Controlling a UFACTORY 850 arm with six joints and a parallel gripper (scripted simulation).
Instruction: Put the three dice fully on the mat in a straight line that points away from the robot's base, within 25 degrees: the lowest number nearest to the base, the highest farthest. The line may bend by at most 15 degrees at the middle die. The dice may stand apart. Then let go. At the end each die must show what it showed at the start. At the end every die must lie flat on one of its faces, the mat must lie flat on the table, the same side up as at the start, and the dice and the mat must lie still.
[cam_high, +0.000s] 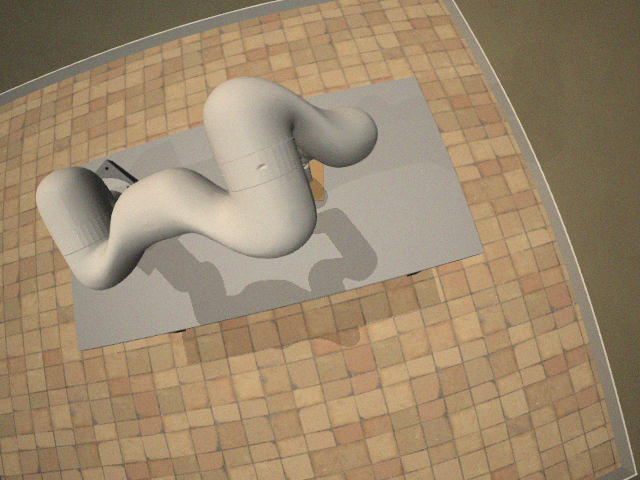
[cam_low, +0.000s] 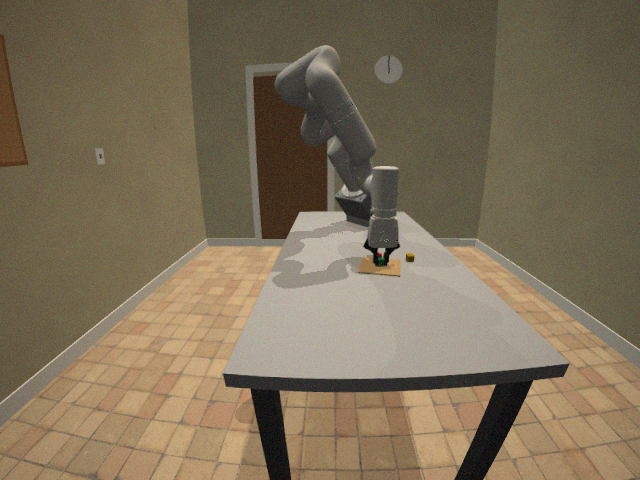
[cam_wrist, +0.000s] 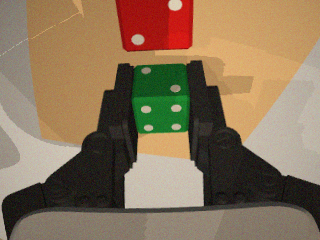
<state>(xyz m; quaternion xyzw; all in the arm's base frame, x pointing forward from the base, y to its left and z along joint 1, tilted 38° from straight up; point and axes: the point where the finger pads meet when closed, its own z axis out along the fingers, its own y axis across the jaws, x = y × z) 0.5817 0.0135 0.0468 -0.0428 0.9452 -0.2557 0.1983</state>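
The green die lies 1 cm below my hand. Also, from my hand: red die (5 cm behind, 1 cm below); then yellow die (12 cm to the left, 4 cm behind, 1 cm below); then mat (2 cm below).
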